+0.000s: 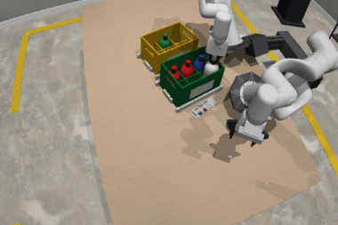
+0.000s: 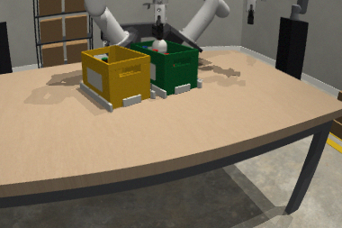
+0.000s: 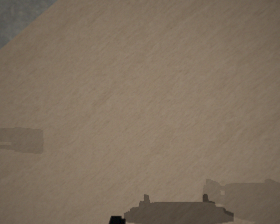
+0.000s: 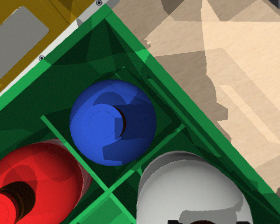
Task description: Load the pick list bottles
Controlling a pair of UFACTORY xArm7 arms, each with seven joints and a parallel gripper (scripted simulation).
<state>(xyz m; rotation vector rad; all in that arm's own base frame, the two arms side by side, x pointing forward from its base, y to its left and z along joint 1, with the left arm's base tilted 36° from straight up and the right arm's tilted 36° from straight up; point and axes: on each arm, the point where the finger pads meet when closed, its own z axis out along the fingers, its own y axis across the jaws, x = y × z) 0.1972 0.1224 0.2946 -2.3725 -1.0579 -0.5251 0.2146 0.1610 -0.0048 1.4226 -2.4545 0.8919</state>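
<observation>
Right now my right hand is 70 mm above the white bottle. Also, from my right hand: green crate: 130 mm below, 100 mm ahead; pick list: 220 mm below, 140 mm to the left, 40 mm ahead; blue bottle: 130 mm below, 70 mm to the right, 40 mm ahead.
</observation>
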